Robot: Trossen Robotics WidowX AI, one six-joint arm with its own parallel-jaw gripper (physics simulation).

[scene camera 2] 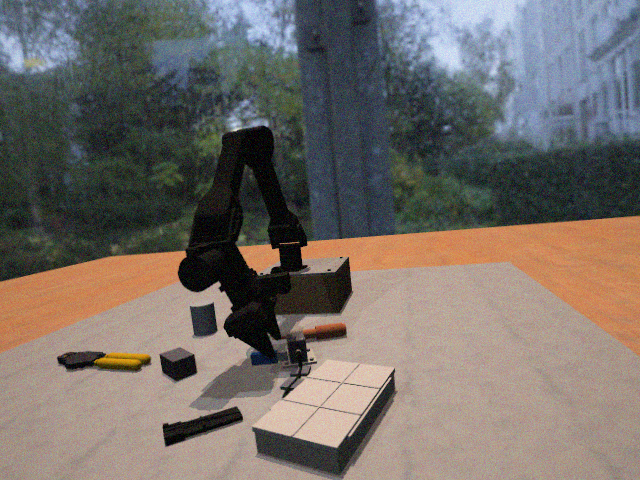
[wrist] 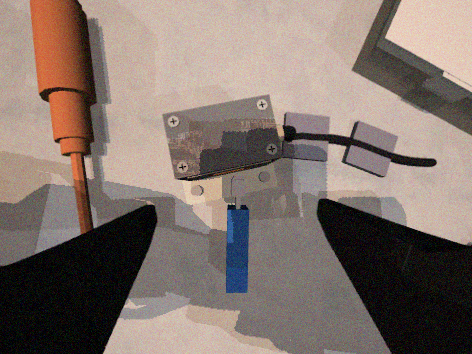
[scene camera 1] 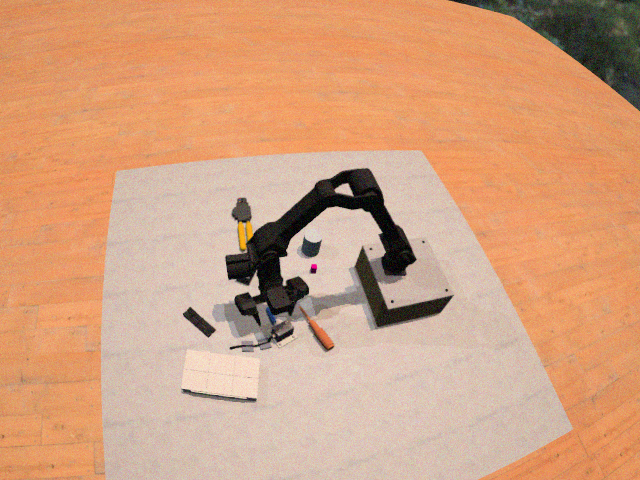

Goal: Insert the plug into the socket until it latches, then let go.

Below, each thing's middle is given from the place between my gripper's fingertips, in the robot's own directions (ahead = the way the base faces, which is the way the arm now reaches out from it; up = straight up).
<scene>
The blue plug [wrist: 237,215] lies 20 mm below my hand, 10 mm to the right of it and 10 mm ahead of it. From my hand the other things lie so: orange-handled screwdriver [wrist: 65,77] (110 mm behind, 10 mm to the left, 10 mm below); dark cube [scene camera 2: 178,363] (160 mm to the right, 80 mm ahead, 10 mm below); socket [scene camera 2: 296,342] (30 mm to the left, 20 mm behind, 10 mm below).
</scene>
